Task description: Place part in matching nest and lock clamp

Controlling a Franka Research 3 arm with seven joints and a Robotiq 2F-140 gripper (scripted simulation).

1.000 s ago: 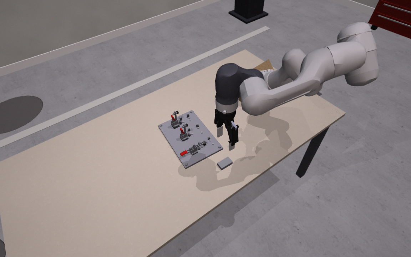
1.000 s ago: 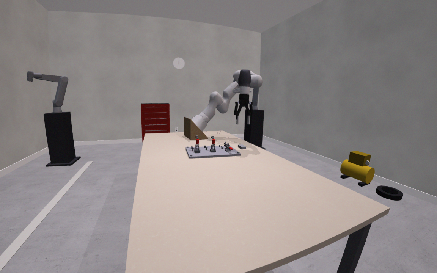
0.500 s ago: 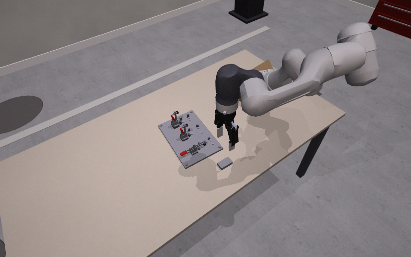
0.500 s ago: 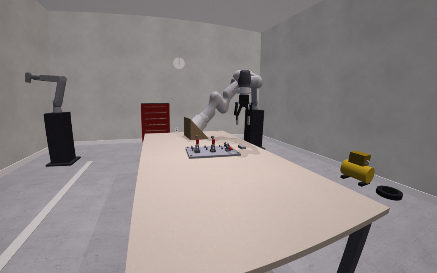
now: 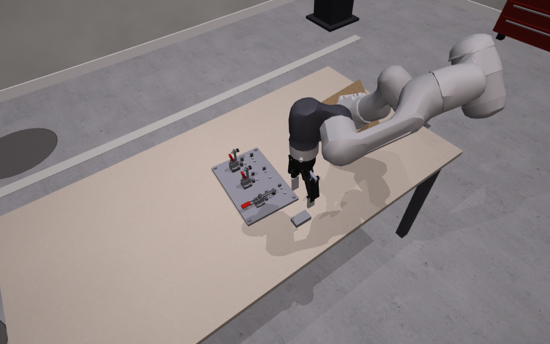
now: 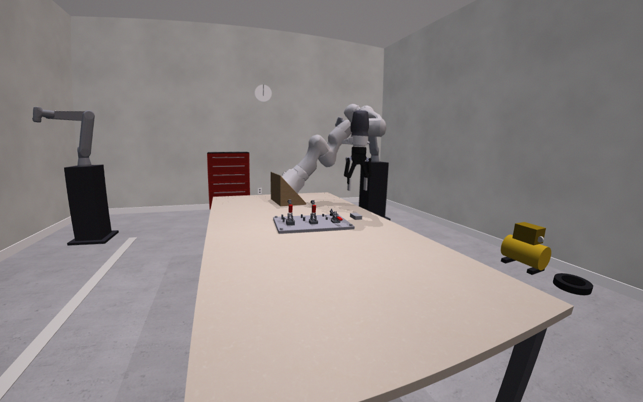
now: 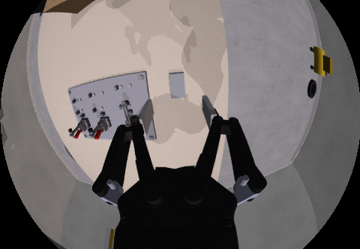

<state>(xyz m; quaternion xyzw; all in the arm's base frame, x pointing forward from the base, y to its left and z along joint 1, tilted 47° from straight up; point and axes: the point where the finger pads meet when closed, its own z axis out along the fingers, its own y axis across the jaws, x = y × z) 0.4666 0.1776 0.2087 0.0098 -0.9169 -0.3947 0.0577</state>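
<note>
My gripper is now 170 mm above the part. The rest, counted from my hand: grey fixture plate 260 mm to the right, 170 mm below, 60 mm ahead.
</note>
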